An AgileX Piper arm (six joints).
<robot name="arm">
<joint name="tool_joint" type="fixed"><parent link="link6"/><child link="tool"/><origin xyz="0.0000 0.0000 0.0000" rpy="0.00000 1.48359 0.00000"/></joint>
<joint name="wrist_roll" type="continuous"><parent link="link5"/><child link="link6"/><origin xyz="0.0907 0.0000 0.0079" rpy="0.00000 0.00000 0.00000"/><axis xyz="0.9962 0 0.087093"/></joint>
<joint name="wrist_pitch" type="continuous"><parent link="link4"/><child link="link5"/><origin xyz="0.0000 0.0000 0.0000" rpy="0.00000 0.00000 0.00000"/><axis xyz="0 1 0"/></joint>
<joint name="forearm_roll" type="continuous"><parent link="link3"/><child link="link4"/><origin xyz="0.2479 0.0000 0.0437" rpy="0.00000 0.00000 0.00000"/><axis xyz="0.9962 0 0.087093"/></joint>
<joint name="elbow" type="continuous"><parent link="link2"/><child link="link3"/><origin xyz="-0.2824 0.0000 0.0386" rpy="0.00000 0.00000 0.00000"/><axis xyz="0 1 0"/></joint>
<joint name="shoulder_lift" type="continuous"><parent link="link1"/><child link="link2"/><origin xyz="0.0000 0.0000 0.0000" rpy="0.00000 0.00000 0.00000"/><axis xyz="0 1 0"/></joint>
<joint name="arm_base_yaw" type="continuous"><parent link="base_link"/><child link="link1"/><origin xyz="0.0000 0.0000 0.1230" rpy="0.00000 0.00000 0.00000"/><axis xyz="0 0 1"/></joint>
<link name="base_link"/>
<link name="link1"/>
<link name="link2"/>
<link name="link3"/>
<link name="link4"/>
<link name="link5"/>
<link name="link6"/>
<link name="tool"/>
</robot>
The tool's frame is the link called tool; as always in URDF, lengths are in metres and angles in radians. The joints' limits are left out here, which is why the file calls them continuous.
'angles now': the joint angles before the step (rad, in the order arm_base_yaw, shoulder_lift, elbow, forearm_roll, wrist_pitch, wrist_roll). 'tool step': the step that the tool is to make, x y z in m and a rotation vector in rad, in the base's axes. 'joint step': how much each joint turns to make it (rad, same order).
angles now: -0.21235 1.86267 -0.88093 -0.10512 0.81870 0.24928
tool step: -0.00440 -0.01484 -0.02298 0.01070 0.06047 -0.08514
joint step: -0.05569 0.08119 -0.00001 -0.00026 -0.01762 0.03132
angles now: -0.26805 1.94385 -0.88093 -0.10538 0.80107 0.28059
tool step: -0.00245 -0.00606 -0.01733 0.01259 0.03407 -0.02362
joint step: -0.02412 0.06031 -0.00001 0.00101 -0.02421 0.00001
